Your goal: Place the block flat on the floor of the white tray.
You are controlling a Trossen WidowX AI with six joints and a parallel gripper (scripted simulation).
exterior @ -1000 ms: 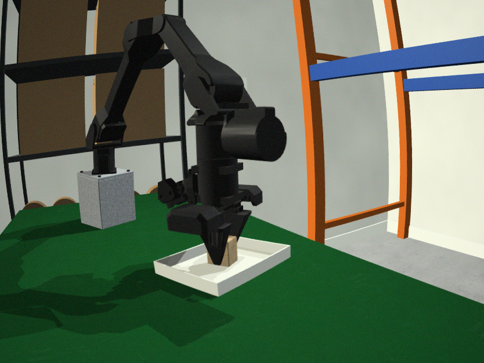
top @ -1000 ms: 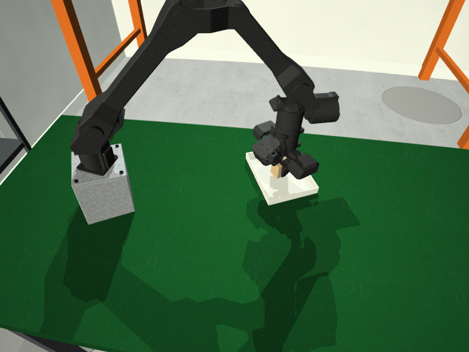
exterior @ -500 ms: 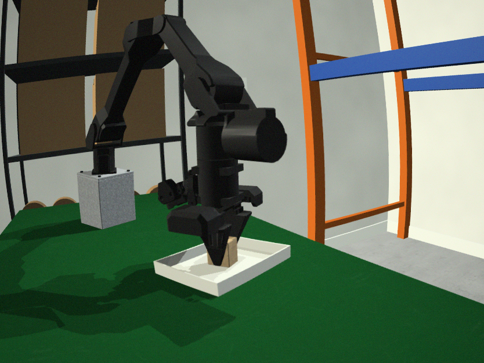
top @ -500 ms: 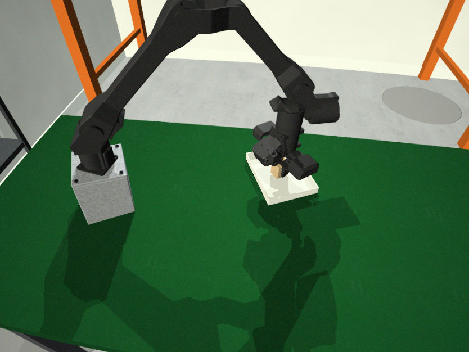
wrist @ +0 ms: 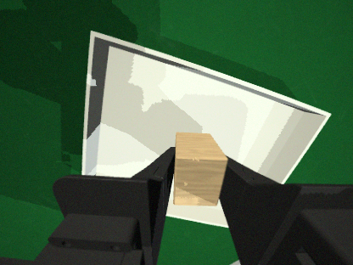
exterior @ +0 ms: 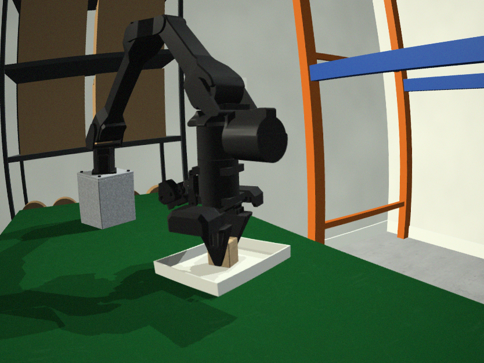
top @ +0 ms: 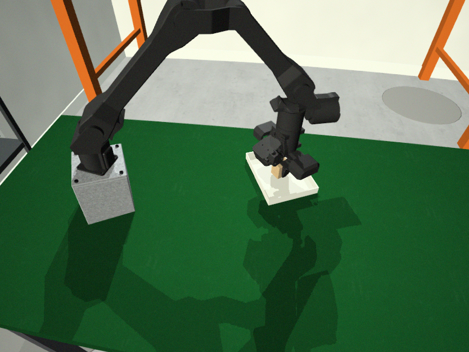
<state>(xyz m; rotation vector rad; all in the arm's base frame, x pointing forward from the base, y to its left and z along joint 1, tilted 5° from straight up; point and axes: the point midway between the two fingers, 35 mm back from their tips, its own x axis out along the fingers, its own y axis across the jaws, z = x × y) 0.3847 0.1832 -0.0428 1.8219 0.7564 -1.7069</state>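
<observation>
Now: hand 20 mm above the wooden block. The rest, counted from my hand: white tray (40 mm below).
</observation>
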